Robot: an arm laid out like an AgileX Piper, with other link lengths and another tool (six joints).
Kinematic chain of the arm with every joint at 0, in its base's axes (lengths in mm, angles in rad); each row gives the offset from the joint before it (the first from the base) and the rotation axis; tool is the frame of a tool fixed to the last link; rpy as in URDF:
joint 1: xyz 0 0 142.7 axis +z
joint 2: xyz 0 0 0 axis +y
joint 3: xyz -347.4 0 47.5 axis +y
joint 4: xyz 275.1 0 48.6 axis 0.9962 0 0.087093
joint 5: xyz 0 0 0 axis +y
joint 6: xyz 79.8 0 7 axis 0.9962 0 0.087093
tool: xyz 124 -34 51 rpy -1.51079 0.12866 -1.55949
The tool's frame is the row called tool.
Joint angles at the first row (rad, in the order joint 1, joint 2, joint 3, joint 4, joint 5, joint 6):
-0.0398, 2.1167, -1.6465, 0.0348, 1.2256, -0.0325
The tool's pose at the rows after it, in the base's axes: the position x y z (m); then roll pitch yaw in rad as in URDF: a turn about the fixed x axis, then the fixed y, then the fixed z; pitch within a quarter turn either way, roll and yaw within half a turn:
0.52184 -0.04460 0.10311 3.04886 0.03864 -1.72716
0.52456 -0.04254 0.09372 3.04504 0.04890 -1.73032
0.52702 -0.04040 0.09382 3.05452 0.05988 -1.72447
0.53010 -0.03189 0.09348 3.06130 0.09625 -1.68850
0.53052 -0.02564 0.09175 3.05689 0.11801 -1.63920
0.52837 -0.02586 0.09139 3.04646 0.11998 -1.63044
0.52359 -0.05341 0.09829 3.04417 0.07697 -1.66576
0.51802 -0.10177 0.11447 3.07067 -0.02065 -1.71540
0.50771 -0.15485 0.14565 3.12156 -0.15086 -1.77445
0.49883 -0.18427 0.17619 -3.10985 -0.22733 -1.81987
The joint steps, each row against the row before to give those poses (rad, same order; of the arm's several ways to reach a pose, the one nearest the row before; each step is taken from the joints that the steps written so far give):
0.0000, 0.0388, 0.0000, 0.0142, -0.0163, 0.0000
0.0000, 0.0189, -0.0011, 0.0119, -0.0150, -0.0028
0.0000, 0.0000, 0.0000, 0.0105, -0.0101, -0.0104
0.0000, 0.0002, 0.0000, 0.0368, -0.0062, -0.0518
0.0000, 0.0029, 0.0000, 0.0207, 0.0068, -0.0584
-0.0021, 0.0001, 0.0000, 0.0010, 0.0117, -0.0113
-0.0354, -0.0134, 0.0000, -0.0465, 0.0143, 0.0209
-0.0534, -0.0265, 0.0000, -0.1048, 0.0004, 0.0394
-0.0512, -0.0479, 0.0010, -0.1398, 0.0032, 0.0552
-0.0282, -0.0472, -0.0010, -0.0830, 0.0062, 0.0340

